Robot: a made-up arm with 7 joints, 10 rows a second.
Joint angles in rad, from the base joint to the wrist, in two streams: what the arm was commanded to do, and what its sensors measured. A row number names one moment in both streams.
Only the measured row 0 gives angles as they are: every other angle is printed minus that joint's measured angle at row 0.
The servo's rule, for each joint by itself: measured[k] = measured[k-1] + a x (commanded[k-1-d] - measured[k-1]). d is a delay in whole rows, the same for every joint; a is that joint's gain. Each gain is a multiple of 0.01, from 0.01 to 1. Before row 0 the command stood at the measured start. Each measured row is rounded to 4 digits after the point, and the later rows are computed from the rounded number. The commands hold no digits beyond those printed.
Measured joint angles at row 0:
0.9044 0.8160 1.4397 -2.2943 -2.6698 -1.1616 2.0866
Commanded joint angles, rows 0 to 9:
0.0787 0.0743 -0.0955 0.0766 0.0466 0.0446 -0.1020
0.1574 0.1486 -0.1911 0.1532 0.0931 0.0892 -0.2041
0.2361 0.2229 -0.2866 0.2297 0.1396 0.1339 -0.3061
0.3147 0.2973 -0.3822 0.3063 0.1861 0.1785 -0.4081
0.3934 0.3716 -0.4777 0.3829 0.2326 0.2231 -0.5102
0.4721 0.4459 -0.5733 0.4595 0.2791 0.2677 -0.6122
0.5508 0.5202 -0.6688 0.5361 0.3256 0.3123 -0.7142
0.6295 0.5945 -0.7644 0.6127 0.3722 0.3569 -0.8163
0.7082 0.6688 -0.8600 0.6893 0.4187 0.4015 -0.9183
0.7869 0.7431 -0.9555 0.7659 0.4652 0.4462 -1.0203
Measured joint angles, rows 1 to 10:
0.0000 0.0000 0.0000 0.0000 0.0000 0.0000 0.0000
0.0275 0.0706 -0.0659 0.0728 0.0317 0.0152 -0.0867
0.0730 0.1447 -0.1523 0.1492 0.0735 0.0404 -0.1865
0.1301 0.2190 -0.2450 0.2257 0.1184 0.0722 -0.2882
0.1947 0.2934 -0.3397 0.3023 0.1644 0.1083 -0.3901
0.2642 0.3677 -0.4349 0.3789 0.2108 0.1473 -0.4922
0.3370 0.4420 -0.5304 0.4555 0.2572 0.1882 -0.5942
0.4118 0.5163 -0.6259 0.5321 0.3037 0.2304 -0.6962
0.4880 0.5906 -0.7215 0.6087 0.3503 0.2734 -0.7983
0.5651 0.6649 -0.8171 0.6853 0.3968 0.3170 -0.9003
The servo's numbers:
d 1
a 0.35 0.95 0.69 0.95 0.68 0.34 0.85

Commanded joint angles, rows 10 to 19:
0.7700 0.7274 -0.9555 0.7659 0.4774 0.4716 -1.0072
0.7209 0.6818 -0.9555 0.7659 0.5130 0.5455 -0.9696
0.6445 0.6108 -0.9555 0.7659 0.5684 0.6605 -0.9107
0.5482 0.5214 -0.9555 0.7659 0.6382 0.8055 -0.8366
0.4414 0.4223 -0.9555 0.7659 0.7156 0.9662 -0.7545
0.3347 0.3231 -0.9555 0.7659 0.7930 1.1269 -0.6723
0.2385 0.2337 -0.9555 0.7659 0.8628 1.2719 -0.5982
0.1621 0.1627 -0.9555 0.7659 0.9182 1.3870 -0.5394
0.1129 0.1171 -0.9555 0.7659 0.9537 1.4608 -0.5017
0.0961 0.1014 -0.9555 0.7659 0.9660 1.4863 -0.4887
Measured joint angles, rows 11 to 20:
0.6427 0.7392 -0.9126 0.7619 0.4433 0.3609 -1.0023
0.6873 0.7280 -0.9422 0.7657 0.4665 0.3985 -1.0065
0.6991 0.6841 -0.9514 0.7659 0.4981 0.4485 -0.9751
0.6800 0.6145 -0.9542 0.7659 0.5459 0.5206 -0.9204
0.6339 0.5261 -0.9551 0.7659 0.6087 0.6175 -0.8492
0.5665 0.4275 -0.9554 0.7659 0.6814 0.7361 -0.7687
0.4854 0.3283 -0.9555 0.7659 0.7573 0.8690 -0.6868
0.3990 0.2384 -0.9555 0.7659 0.8290 1.0060 -0.6115
0.3161 0.1665 -0.9555 0.7659 0.8897 1.1355 -0.5502
0.2450 0.1196 -0.9555 0.7659 0.9332 1.2461 -0.5090

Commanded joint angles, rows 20 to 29:
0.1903 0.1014 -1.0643 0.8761 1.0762 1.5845 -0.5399
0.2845 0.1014 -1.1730 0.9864 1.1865 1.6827 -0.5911
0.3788 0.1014 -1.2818 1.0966 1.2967 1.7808 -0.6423
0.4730 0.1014 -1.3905 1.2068 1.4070 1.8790 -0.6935
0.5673 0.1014 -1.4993 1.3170 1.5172 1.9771 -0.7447
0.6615 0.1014 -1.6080 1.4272 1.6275 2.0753 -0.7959
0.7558 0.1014 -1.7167 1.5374 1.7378 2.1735 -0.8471
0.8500 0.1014 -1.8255 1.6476 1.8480 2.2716 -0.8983
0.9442 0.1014 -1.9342 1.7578 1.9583 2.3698 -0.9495
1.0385 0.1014 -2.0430 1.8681 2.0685 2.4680 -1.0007
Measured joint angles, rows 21 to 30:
0.1929 0.1023 -0.9555 0.7659 0.9555 1.3278 -0.4917
0.1920 0.1014 -1.0306 0.8706 1.0376 1.4151 -0.5327
0.2244 0.1014 -1.1289 0.9806 1.1389 1.5061 -0.5823
0.2784 0.1014 -1.2344 1.0908 1.2462 1.5995 -0.6333
0.3465 0.1014 -1.3421 1.2010 1.3555 1.6945 -0.6845
0.4238 0.1014 -1.4506 1.3112 1.4655 1.7906 -0.7357
0.5070 0.1014 -1.5592 1.4214 1.5757 1.8874 -0.7869
0.5941 0.1014 -1.6679 1.5316 1.6859 1.9847 -0.8381
0.6837 0.1014 -1.7766 1.6418 1.7961 2.0822 -0.8893
0.7749 0.1014 -1.8853 1.7520 1.9064 2.1800 -0.9405

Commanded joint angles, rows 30 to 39:
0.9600 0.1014 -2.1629 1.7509 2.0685 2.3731 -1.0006
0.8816 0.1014 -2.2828 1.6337 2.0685 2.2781 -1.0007
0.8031 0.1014 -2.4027 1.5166 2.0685 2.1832 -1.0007
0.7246 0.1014 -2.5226 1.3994 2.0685 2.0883 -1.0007
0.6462 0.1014 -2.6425 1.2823 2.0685 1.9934 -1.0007
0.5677 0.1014 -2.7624 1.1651 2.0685 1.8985 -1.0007
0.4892 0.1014 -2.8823 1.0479 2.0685 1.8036 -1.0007
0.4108 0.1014 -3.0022 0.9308 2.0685 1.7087 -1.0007
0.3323 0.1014 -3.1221 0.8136 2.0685 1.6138 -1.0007
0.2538 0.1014 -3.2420 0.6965 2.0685 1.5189 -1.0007
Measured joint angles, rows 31 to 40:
0.8672 0.1014 -1.9941 1.8623 2.0166 2.2779 -0.9917
0.8997 0.1014 -2.1106 1.7565 2.0519 2.3103 -0.9993
0.8934 0.1014 -2.2294 1.6398 2.0632 2.2994 -1.0005
0.8618 0.1014 -2.3490 1.5228 2.0668 2.2599 -1.0007
0.8138 0.1014 -2.4688 1.4056 2.0680 2.2016 -1.0007
0.7551 0.1014 -2.5887 1.2885 2.0683 2.1308 -1.0007
0.6895 0.1014 -2.7086 1.1713 2.0684 2.0518 -1.0007
0.6194 0.1014 -2.8285 1.0541 2.0685 1.9674 -1.0007
0.5464 0.1014 -2.9484 0.9370 2.0685 1.8794 -1.0007
0.4715 0.1014 -3.0683 0.8198 2.0685 1.7891 -1.0007

